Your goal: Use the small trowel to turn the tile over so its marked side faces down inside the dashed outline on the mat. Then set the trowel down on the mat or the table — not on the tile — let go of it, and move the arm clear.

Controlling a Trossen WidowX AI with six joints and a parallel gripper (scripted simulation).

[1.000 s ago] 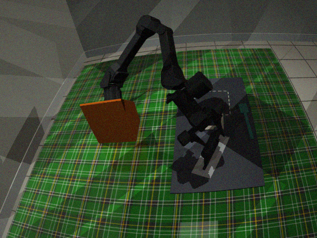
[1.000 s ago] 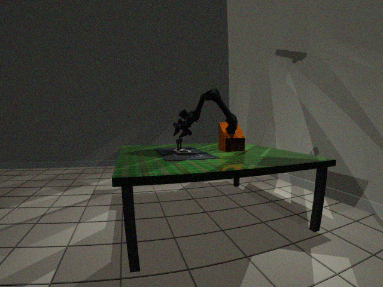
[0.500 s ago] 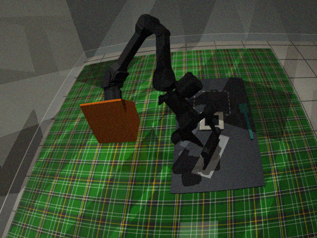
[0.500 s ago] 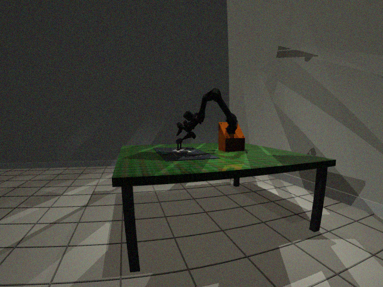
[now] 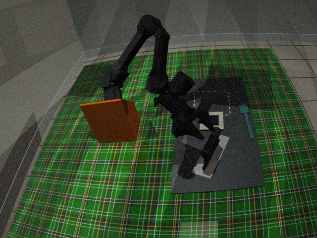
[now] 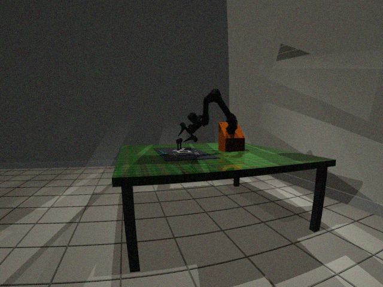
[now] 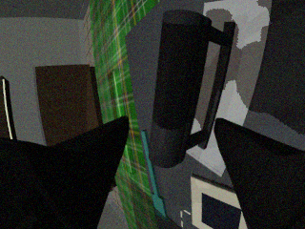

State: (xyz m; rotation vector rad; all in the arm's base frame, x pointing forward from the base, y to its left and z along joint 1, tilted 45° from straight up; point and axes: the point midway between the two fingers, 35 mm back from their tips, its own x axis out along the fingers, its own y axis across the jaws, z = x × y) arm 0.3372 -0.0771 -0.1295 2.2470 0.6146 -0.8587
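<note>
The dark grey mat lies 40 mm ahead of my gripper tip, 140 mm to the left of it and 110 mm below it. Also, from my gripper tip: teal trowel (180 mm ahead, 150 mm to the left, 80 mm below); tile (20 mm ahead, 150 mm to the left, 80 mm below).
</note>
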